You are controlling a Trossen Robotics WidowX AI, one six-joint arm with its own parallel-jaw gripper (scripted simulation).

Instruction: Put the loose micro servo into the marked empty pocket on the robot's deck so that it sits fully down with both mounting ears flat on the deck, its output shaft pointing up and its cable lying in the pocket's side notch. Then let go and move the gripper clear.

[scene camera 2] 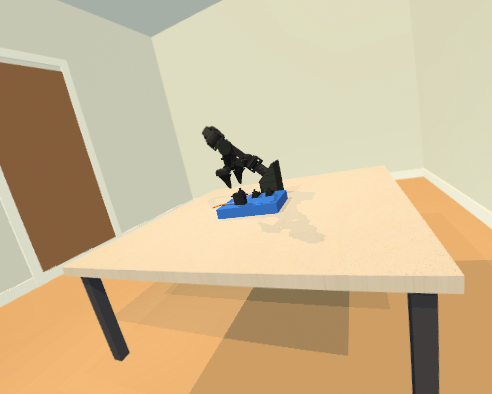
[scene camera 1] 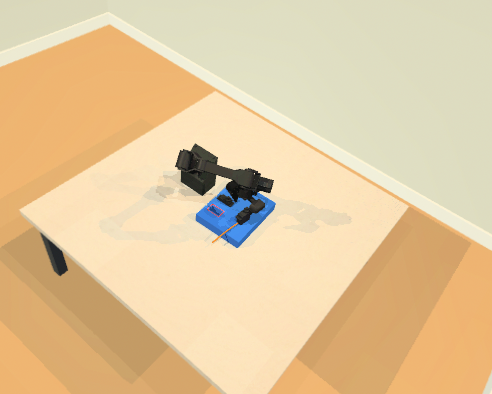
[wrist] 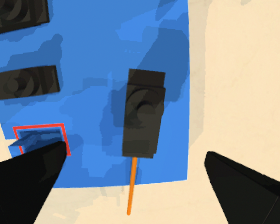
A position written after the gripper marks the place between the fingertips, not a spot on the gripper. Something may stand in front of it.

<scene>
The gripper [wrist: 137, 154] is open and holds nothing. Also in view: a black micro servo [wrist: 145, 93] and a blue deck [scene camera 1: 238, 234].
The blue deck is seen too in scene camera 2 [scene camera 2: 272, 204] and in the wrist view [wrist: 92, 53].
</scene>
